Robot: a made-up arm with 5 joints. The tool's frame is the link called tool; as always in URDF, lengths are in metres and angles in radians. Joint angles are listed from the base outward.
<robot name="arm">
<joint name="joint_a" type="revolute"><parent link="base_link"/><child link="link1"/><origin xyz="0 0 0.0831" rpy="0 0 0"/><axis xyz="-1 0 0"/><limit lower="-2.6" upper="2.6"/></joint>
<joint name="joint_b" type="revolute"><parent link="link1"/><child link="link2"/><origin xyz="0.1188 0.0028 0.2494" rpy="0 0 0"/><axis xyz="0 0 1"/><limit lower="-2.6" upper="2.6"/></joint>
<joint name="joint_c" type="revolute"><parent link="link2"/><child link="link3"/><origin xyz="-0.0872 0.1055 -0.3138" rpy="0 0 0"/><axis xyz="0 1 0"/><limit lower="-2.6" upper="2.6"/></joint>
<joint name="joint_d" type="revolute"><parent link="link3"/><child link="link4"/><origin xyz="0.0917 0.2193 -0.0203" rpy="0 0 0"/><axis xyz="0 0 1"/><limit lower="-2.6" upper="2.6"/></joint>
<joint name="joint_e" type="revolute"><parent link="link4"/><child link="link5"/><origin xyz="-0.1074 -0.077 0.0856" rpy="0 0 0"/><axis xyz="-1 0 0"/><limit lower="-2.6" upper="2.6"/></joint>
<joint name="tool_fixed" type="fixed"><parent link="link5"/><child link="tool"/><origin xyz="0.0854 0.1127 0.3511" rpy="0 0 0"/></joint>
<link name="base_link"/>
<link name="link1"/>
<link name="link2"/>
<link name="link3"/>
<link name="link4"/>
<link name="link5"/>
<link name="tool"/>
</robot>
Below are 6 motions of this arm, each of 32 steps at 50 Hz.
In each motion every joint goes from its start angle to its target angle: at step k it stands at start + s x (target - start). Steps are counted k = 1, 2, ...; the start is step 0. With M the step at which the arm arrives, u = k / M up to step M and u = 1 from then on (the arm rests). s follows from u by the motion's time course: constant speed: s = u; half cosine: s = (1 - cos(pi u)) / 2; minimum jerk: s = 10 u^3 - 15 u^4 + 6 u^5.
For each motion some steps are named. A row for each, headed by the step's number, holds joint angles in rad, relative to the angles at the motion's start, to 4 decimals.
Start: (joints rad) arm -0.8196 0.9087 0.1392 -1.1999 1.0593
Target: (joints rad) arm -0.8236 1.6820 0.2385 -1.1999 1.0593
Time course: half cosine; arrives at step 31
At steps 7, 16, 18, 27, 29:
7: -0.0005 0.0933 0.0120 0.0000 0.0000
16: -0.0021 0.4062 0.0522 0.0000 0.0000
18: -0.0025 0.4836 0.0621 0.0000 0.0000
27: -0.0038 0.7420 0.0953 0.0000 0.0000
29: -0.0040 0.7654 0.0983 0.0000 0.0000

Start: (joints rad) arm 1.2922 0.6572 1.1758 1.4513 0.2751
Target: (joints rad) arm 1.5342 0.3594 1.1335 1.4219 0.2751
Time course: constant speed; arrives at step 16
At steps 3, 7, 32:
3: 0.0454 -0.0558 -0.0079 -0.0055 0.0000
7: 0.1059 -0.1303 -0.0185 -0.0129 0.0000
32: 0.2420 -0.2978 -0.0423 -0.0294 0.0000

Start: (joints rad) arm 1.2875 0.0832 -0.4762 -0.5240 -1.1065
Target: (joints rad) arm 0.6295 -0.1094 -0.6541 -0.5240 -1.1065
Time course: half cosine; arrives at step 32
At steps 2, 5, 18, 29, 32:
2: -0.0063 -0.0019 -0.0017 0.0000 0.0000
5: -0.0388 -0.0114 -0.0105 0.0000 0.0000
18: -0.3932 -0.1151 -0.1063 0.0000 0.0000
29: -0.6438 -0.1885 -0.1741 0.0000 0.0000
32: -0.6580 -0.1926 -0.1779 0.0000 0.0000

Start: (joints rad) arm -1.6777 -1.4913 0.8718 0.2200 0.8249
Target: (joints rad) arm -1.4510 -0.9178 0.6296 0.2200 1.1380
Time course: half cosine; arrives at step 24
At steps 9, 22, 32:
9: 0.0700 0.1770 -0.0748 0.0000 0.0966
22: 0.2228 0.5637 -0.2381 0.0000 0.3078
32: 0.2267 0.5735 -0.2422 0.0000 0.3131

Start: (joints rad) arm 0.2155 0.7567 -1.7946 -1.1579 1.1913
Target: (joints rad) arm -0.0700 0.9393 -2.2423 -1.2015 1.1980
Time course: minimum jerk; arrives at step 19
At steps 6, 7, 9, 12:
6: -0.0527 0.0337 -0.0826 -0.0080 0.0012
7: -0.0755 0.0483 -0.1184 -0.0115 0.0018
9: -0.1287 0.0823 -0.2018 -0.0197 0.0030
12: -0.2100 0.1343 -0.3293 -0.0321 0.0049

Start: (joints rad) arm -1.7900 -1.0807 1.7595 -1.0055 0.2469
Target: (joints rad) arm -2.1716 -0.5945 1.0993 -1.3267 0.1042
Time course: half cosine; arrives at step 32
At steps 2, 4, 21, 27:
2: -0.0037 0.0047 -0.0063 -0.0031 -0.0014
4: -0.0145 0.0185 -0.0251 -0.0122 -0.0054
21: -0.2807 0.3577 -0.4857 -0.2363 -0.1050
27: -0.3591 0.4575 -0.6212 -0.3022 -0.1343

